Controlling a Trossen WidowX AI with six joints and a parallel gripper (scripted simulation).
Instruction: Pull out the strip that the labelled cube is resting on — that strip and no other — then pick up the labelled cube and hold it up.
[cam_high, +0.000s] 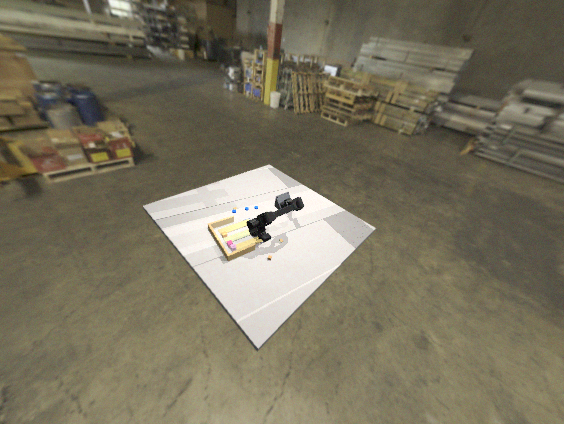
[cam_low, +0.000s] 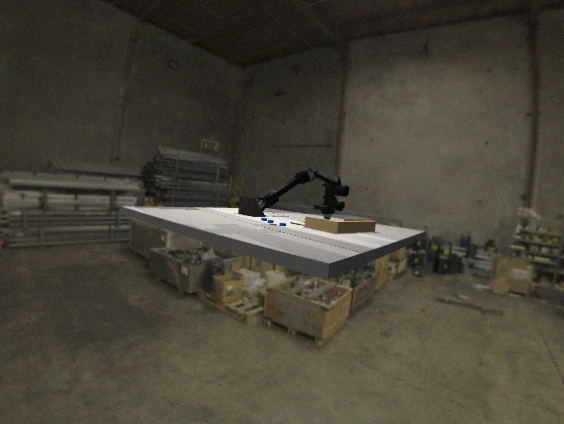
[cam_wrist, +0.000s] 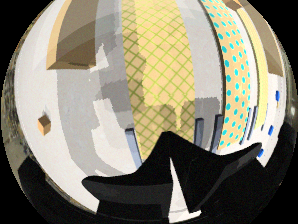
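The yellow checked strip lies 9 cm ahead of my gripper tip and 2 cm to the right of it. From my gripper tip the other things lie so: small orange cube 17 cm to the left, 6 cm ahead; then purple cube 19 cm ahead, 4 cm to the right, 1 cm above.
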